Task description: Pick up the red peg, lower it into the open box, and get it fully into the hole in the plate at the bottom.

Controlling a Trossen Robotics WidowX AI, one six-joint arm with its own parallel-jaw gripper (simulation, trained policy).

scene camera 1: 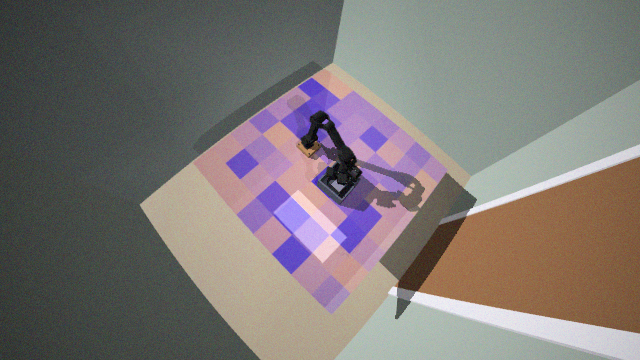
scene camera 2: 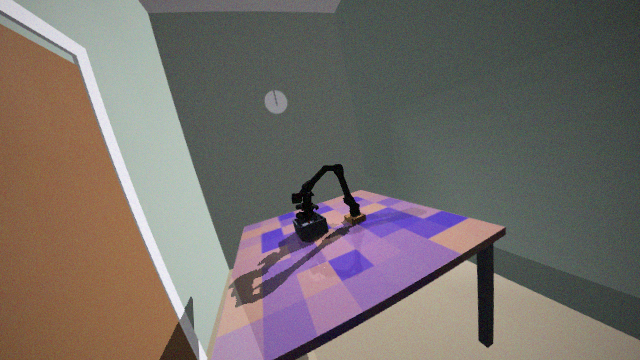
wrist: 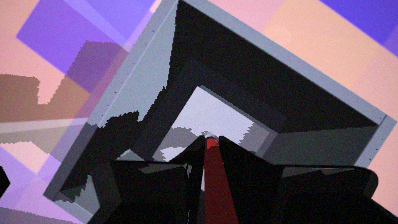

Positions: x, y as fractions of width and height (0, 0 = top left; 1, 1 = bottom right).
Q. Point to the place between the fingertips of my gripper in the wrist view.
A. At 0.53, 0.63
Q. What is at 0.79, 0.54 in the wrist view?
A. A grey box.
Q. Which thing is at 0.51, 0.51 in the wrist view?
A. A plate.
